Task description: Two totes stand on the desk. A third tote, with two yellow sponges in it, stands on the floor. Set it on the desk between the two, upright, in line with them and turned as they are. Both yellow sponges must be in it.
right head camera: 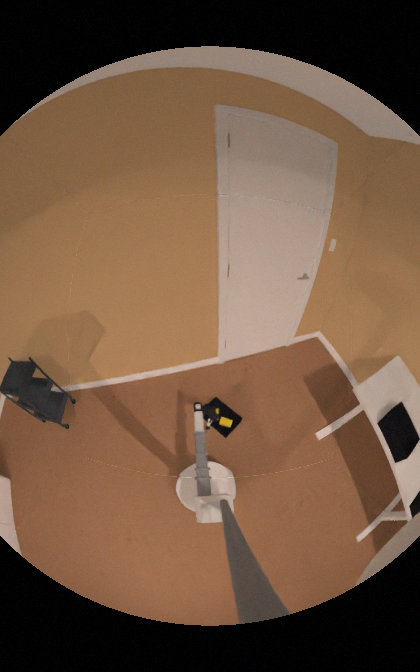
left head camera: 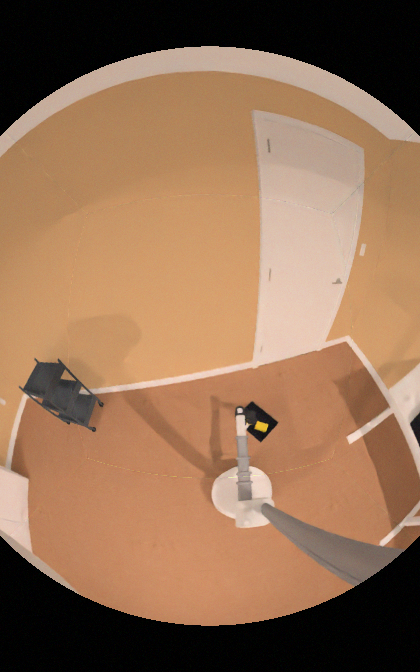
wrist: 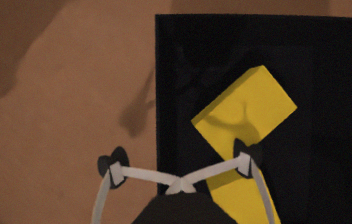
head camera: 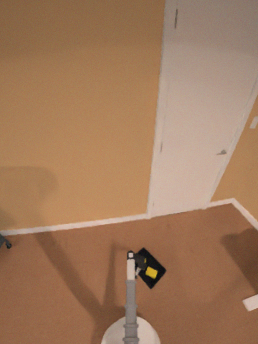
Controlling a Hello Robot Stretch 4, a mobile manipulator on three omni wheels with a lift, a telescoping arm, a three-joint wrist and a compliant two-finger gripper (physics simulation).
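Note:
The floor tote [head camera: 159, 267] [left head camera: 268, 418] [right head camera: 233, 416] [wrist: 167, 75] is black and stands upright on the floor, turned at an angle in the head views. One yellow sponge [head camera: 151, 272] [left head camera: 261, 426] [right head camera: 225, 422] [wrist: 250, 102] lies in it. The second yellow sponge [wrist: 237, 195] lies beside the first, partly hidden by the gripper. My gripper [wrist: 177, 155] is open above the tote's left wall, one fingertip outside over the floor, the other over the sponges. One black desk tote [right head camera: 399, 432] stands on the white desk [right head camera: 377, 382] [left head camera: 404, 395]; another desk tote [right head camera: 416, 505] is cut off by the view edge.
A dark shelf cart [left head camera: 44, 378] [right head camera: 19, 377] stands at the left by the wall. A white door [head camera: 200, 100] [left head camera: 310, 240] [right head camera: 275, 235] is behind the floor tote. White desk legs [left head camera: 370, 426] [right head camera: 340, 422] reach out at the right. White furniture [left head camera: 12, 505] shows at the far left.

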